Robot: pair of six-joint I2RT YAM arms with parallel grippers.
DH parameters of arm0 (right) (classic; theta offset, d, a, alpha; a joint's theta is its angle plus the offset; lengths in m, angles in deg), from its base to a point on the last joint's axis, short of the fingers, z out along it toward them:
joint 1: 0 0.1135 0.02 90
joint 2: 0 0 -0.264 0
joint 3: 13.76 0 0.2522 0
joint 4: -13.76 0 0.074 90
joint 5: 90 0 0 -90
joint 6: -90 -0.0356 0 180
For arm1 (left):
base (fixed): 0 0 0 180
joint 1: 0 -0.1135 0.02 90
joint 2: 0 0 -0.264 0
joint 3: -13.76 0 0.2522 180
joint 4: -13.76 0 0.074 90
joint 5: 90 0 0 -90
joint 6: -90 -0.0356 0 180
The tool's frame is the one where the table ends.
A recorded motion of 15 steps. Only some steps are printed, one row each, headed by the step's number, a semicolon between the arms.
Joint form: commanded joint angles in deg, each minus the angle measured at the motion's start. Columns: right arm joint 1, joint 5, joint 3, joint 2, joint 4, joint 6; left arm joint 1, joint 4, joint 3, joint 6, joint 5, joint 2.
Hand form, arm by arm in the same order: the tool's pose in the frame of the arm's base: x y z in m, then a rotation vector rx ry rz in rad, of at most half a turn. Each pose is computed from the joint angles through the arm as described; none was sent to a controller.
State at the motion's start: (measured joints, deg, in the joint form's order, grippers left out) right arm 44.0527 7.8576 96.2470 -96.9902 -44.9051 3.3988; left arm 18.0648 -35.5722 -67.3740 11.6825 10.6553 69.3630
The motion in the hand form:
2: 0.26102 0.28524 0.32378 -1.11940 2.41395 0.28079; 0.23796 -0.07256 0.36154 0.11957 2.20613 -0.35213
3: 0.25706 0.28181 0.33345 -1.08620 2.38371 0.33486; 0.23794 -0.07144 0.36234 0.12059 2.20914 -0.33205
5: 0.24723 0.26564 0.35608 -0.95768 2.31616 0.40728; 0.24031 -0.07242 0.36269 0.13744 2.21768 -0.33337
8: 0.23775 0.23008 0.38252 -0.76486 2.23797 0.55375; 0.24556 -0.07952 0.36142 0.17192 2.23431 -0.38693
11: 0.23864 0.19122 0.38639 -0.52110 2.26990 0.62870; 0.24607 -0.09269 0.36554 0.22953 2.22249 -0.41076
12: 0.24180 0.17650 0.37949 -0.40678 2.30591 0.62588; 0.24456 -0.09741 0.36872 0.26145 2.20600 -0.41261
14: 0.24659 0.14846 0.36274 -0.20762 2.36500 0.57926; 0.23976 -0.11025 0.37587 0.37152 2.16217 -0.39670
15: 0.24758 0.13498 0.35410 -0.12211 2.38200 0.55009; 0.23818 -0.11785 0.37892 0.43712 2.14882 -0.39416
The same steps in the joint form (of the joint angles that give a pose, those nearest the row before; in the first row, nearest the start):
2: 3.43 -8.47 5.97 -7.48 -13.60 -1.28; -1.65 -1.84 -1.61 0.48 -6.87 -2.38
3: 3.41 -9.67 5.11 -5.51 -11.89 -2.38; -1.80 -2.39 -1.95 -0.06 -7.53 -2.31
5: 2.82 -9.68 1.67 0.37 -7.42 -5.99; -1.81 -2.90 -2.65 -0.69 -7.05 -1.58
8: -0.54 -12.96 -4.15 9.23 -1.35 -11.45; -0.94 -3.00 -3.66 -0.39 -4.70 0.12
11: -6.20 -15.16 -9.58 15.23 0.78 -18.87; 1.78 -2.80 -5.09 -0.66 -4.76 1.19
12: -8.77 -14.99 -12.30 16.81 1.25 -22.01; 2.89 -2.54 -5.58 -1.35 -5.00 1.20
14: -13.72 -13.64 -17.60 19.48 1.67 -26.27; 6.00 -2.20 -6.80 -4.65 -6.01 1.29
15: -16.08 -12.86 -20.36 20.86 2.14 -27.68; 7.64 -2.67 -7.88 -6.52 -6.03 1.86

